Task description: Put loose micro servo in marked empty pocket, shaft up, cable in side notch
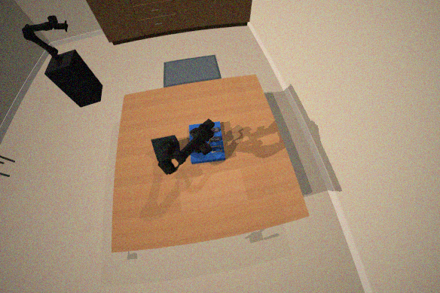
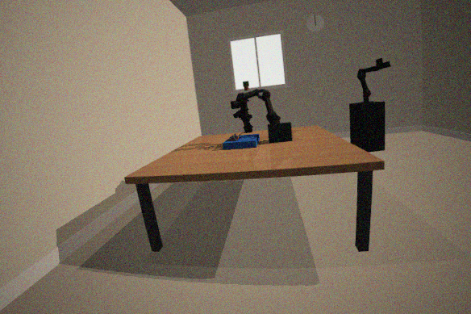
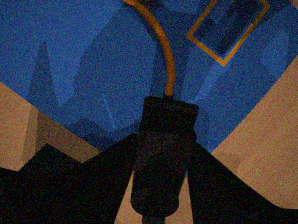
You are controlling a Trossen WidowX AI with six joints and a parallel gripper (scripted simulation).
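Right now my gripper tip is 7 cm to the right of the deck and 10 cm above it.
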